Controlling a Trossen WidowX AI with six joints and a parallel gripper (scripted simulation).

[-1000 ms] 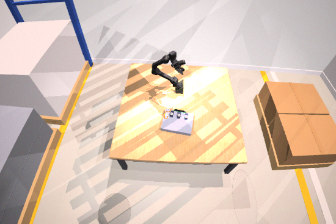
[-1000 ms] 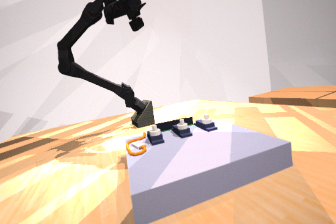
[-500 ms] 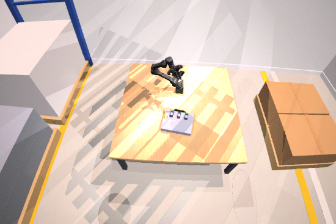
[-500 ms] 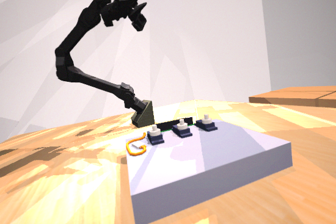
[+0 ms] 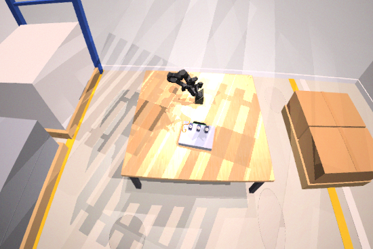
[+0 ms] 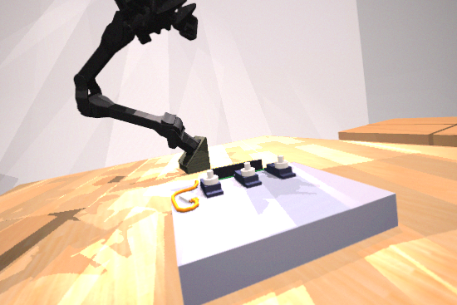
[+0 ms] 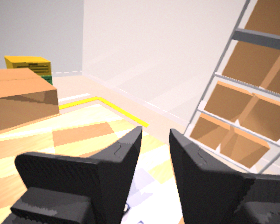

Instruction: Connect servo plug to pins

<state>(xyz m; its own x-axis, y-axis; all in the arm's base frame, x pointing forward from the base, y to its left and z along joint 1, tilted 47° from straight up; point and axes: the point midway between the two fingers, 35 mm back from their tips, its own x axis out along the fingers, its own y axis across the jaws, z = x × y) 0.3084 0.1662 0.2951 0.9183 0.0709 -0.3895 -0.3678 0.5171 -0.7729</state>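
My gripper tip is 3 cm short of the black pin strip, 5 cm to the right of it and 38 cm above it. The rest, counted from my gripper tip: pale grey holder (18 cm ahead, 41 cm below).
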